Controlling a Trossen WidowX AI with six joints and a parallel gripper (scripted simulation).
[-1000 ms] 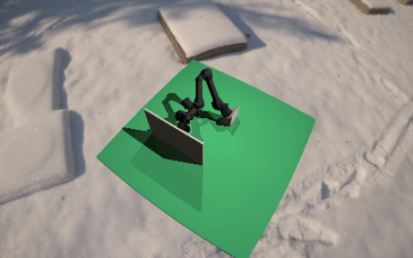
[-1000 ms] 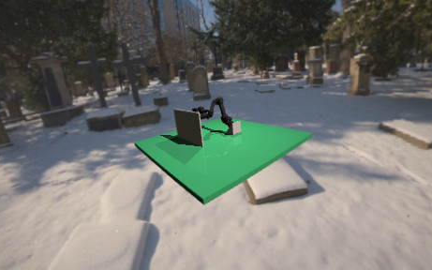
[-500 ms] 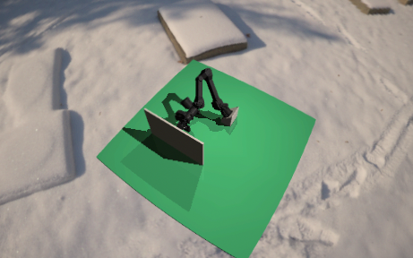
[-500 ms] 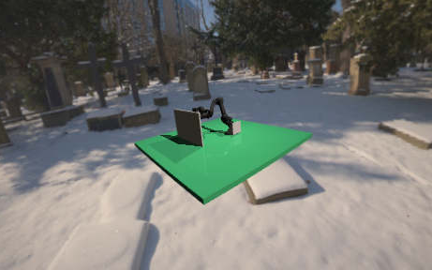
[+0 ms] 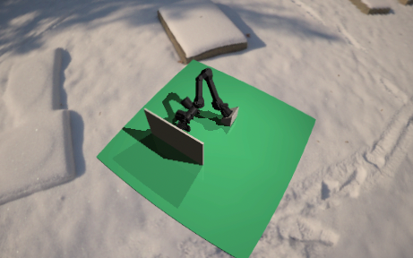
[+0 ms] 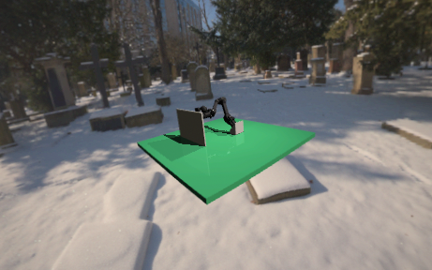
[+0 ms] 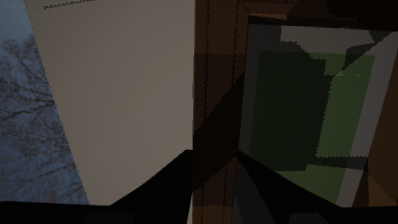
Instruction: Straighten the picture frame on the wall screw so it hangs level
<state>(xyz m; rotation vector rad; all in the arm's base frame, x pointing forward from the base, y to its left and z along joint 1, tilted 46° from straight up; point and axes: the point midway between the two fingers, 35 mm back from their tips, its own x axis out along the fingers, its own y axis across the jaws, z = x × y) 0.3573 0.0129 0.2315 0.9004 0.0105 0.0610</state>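
The picture frame is 50 mm below my gripper tip and 10 mm to the left of it. Also, from my gripper tip: wall panel (60 mm below, 20 mm ahead, 10 mm to the right).
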